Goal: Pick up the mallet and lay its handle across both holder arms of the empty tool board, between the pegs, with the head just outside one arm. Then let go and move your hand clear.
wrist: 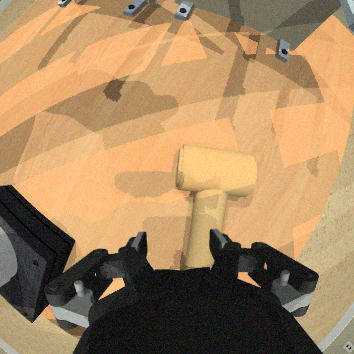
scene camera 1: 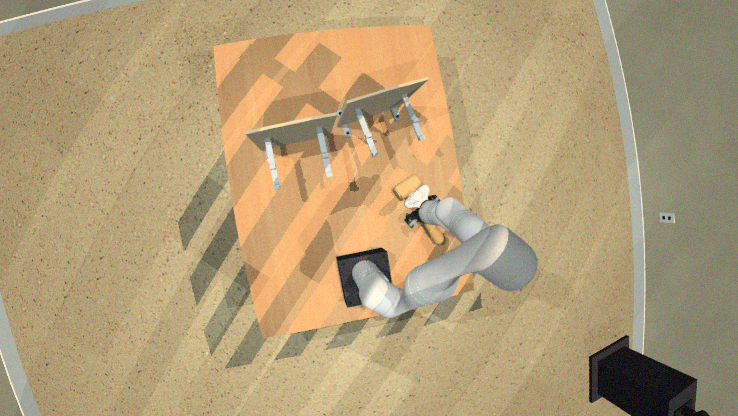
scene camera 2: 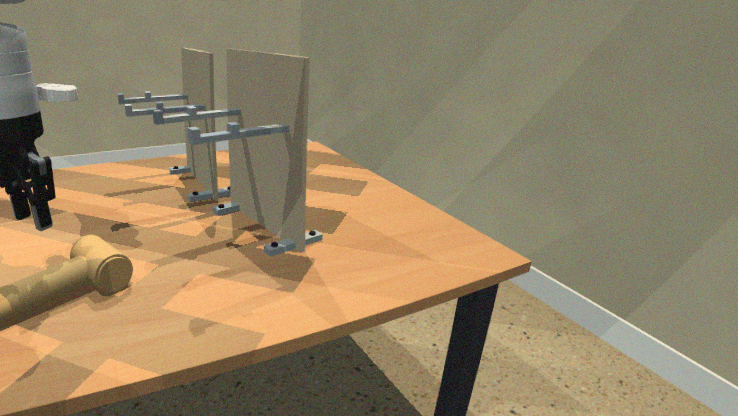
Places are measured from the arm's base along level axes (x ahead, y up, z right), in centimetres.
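Where they show: gripper, fingertip midpoint: (wrist: pixel 177 240) (scene camera 1: pixel 414 209) (scene camera 2: pixel 34 223); arm's base, link origin: (scene camera 1: pixel 364 272).
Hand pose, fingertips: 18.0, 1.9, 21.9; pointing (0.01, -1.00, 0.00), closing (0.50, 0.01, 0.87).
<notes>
Each offset is from my fingertips to the top centre of the thing, as dx, dy, dz. "pt": to the spot under its first point. Level surfaces: height alone.
The pale wooden mallet {-2.9, -4.5, +5.7} (scene camera 1: pixel 407 187) (scene camera 2: pixel 104 266) (wrist: pixel 216 171) lies flat on the table, head toward the boards and handle running back under my hand. My gripper (scene camera 1: pixel 422 209) (scene camera 2: pixel 32 221) (wrist: pixel 177 240) is open and empty, pointing down above the table; in the wrist view the handle lies nearer the right fingertip. Two upright grey tool boards stand behind: the left board (scene camera 1: pixel 294 131) (scene camera 2: pixel 197 98) and the right board (scene camera 1: pixel 385 100) (scene camera 2: pixel 268 129). Each has two pegged metal holder arms, such as the right board's outer arm (scene camera 1: pixel 413 117) (scene camera 2: pixel 258 131). Neither board carries a tool.
The wooden table {dy -10.4} (scene camera 1: pixel 289 310) (scene camera 2: pixel 392 242) has patchy shadows. The boards' metal feet {pt +36.0, -9.4, +5.6} (scene camera 2: pixel 279 248) (wrist: pixel 283 51) are fixed to the table. My black base block (scene camera 1: pixel 345 281) (wrist: pixel 57 245) is left of the mallet. A black device (scene camera 1: pixel 640 374) stands at the lower right, off the table.
</notes>
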